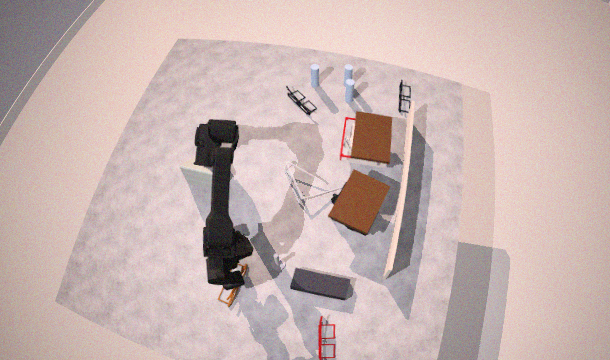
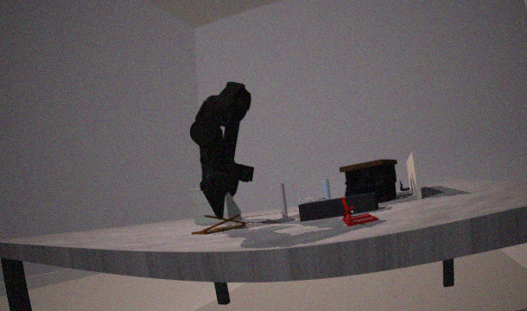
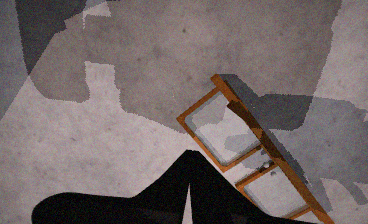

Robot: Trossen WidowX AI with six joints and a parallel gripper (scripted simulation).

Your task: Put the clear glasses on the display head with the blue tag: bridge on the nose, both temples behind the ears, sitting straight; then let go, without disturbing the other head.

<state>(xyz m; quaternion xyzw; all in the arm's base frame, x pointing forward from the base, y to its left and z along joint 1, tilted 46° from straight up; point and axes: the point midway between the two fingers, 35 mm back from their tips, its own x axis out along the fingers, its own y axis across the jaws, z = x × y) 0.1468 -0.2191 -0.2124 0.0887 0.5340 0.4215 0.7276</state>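
Right now my gripper tip is 14 cm short of the post and 4 cm to the right of it. From my gripper tip the other things lie so: pale panel (48 cm ahead, 33 cm to the left, 3 cm above); black box (27 cm ahead, 1 cm to the right).
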